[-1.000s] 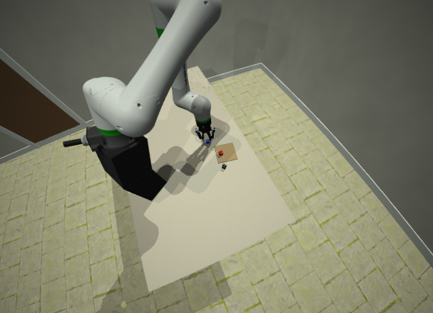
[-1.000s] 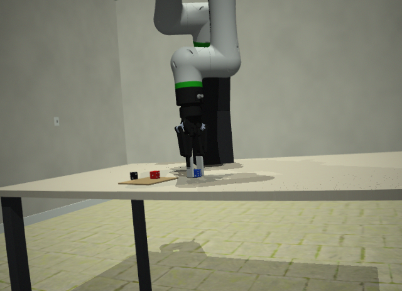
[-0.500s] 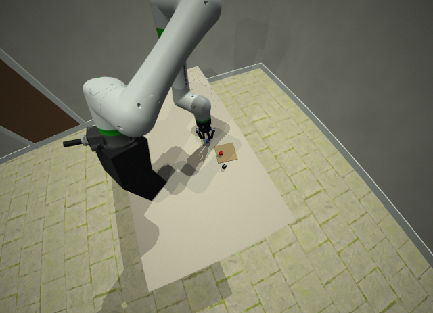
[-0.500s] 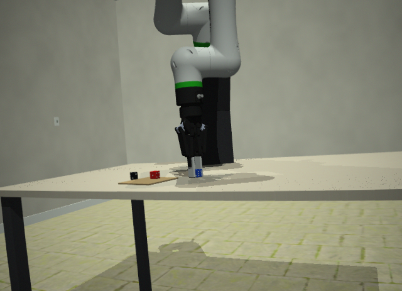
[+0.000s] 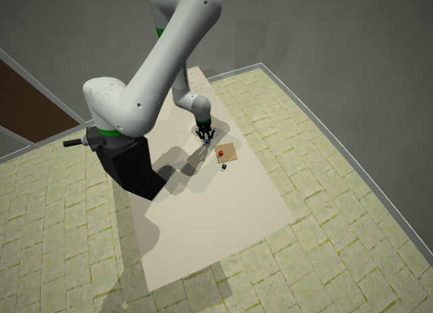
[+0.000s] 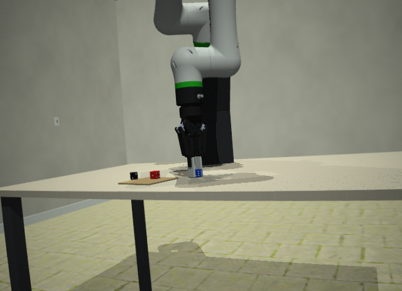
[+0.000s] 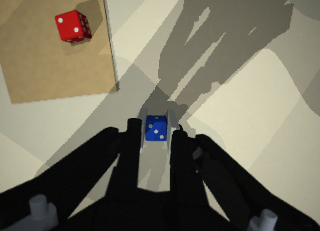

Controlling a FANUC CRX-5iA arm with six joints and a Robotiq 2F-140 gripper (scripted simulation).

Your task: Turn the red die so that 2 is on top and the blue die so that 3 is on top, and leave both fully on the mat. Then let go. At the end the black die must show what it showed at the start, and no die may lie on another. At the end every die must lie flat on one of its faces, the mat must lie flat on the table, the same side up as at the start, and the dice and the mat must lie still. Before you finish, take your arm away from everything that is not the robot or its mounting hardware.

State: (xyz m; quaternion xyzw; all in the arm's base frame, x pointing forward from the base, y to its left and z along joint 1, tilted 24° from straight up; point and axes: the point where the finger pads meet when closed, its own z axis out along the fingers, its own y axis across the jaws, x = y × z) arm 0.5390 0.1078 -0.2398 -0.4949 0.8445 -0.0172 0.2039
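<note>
My hand is 140 mm to the left of the brown mat, 80 mm short of it and 30 mm above it. From my hand the other things lie so: red die (130 mm to the right, 40 mm ahead, 20 mm below); blue die (20 mm below, 10 mm to the left); black die (230 mm to the right, 20 mm below, 10 mm ahead).
</note>
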